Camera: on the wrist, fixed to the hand. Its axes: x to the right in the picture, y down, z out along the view.
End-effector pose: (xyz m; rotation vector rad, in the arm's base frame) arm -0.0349 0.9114 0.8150 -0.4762 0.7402 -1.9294
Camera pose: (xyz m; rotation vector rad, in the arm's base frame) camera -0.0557 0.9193 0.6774 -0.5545 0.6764 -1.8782
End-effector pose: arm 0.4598 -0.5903 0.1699 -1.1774 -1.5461 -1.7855
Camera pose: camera 0.4891 -0.7197 0.2127 -1.2876 -1.5876 -1.7371
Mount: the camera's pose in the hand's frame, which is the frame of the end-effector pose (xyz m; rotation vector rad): 0.0003 0.0766 -0.1165 0.0039 -0.0960 0.0170
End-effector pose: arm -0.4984 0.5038 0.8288 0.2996 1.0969 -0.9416
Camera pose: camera -0.5118 0.6227 0.7572 0.2639 1.0033 -0.9338
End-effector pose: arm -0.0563 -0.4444 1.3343 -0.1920 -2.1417 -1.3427
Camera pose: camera 0.0231 -0.5078 1.4298 -0.2777 -2.2166 -1.3443
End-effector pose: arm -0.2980 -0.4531 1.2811 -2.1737 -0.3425 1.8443
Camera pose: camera -0.1825 -0.5307 1.2717 -2.0964 -0.3407 1.9612
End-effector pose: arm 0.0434 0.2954 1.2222 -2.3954 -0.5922 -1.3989
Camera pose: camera -0.0062 0.1759 1.2742 -2.4698 -0.5962 -1.2805
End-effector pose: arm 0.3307 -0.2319 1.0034 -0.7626 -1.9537 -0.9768
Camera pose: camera 0.4354 -0.2900 1.0748 -0.8363 -2.0274 -0.9414
